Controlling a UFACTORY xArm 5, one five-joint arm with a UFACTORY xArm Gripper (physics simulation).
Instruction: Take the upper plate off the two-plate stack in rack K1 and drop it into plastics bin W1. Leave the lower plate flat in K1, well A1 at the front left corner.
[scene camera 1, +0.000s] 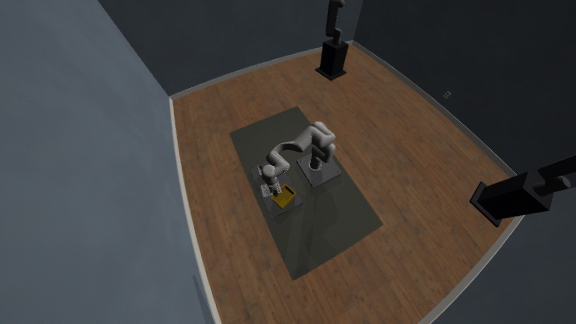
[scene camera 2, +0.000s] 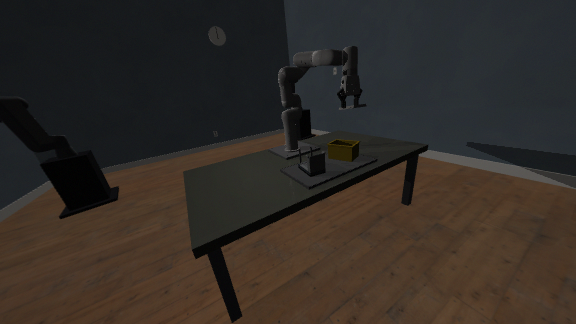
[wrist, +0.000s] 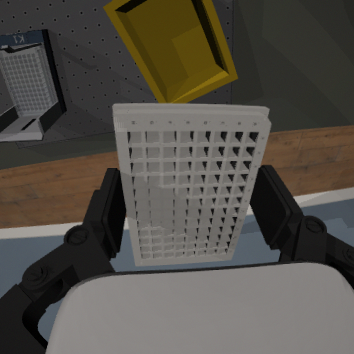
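Seen in the pictures: gripper, between the fingertips: (wrist: 189, 183); arm's base, origin of its link: (scene camera 1: 314, 165) (scene camera 2: 292, 149).
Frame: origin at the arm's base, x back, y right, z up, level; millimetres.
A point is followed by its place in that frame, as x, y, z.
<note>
My gripper (scene camera 1: 274, 191) @(-475, -61, 320) (scene camera 2: 349, 104) @(-475, -61, 320) (wrist: 189, 183) @(-475, -61, 320) is shut on the upper plate, a white gridded plate (scene camera 1: 266, 191) @(-526, -52, 327) (scene camera 2: 362, 106) @(-557, -51, 323) (wrist: 187, 150) @(-455, -65, 313), across its long sides. The plate looks about level, high above the table. The yellow bin W1 (scene camera 1: 284, 197) @(-412, -77, 1) (scene camera 2: 343, 151) @(-455, -28, 57) (wrist: 175, 45) @(-432, -82, 1) stands below and beyond the plate's far edge in the wrist view; the bin floor that shows has no plate on it. Rack K1 (scene camera 2: 317, 163) @(-461, 222, 63) (wrist: 20, 38) @(-323, 170, 18) is at the upper left of the wrist view. The lower plate (wrist: 27, 80) @(-391, 197, 27) lies in it and looks flat; its well A1 cannot be made out.
Rack and bin stand on a dark perforated board (scene camera 1: 291, 209) @(-424, -193, -17) (scene camera 2: 295, 173) @(-346, 286, -5) (wrist: 92, 30) @(-361, 50, -5) on the table (scene camera 1: 340, 225) @(-184, -549, -17) (scene camera 2: 240, 190) @(-242, 588, -17). The arm's base plate (scene camera 1: 322, 179) @(-38, -151, 0) is beside it. Other arms stand on black pedestals (scene camera 1: 332, 60) (scene camera 1: 510, 197) on the floor, away from the table.
</note>
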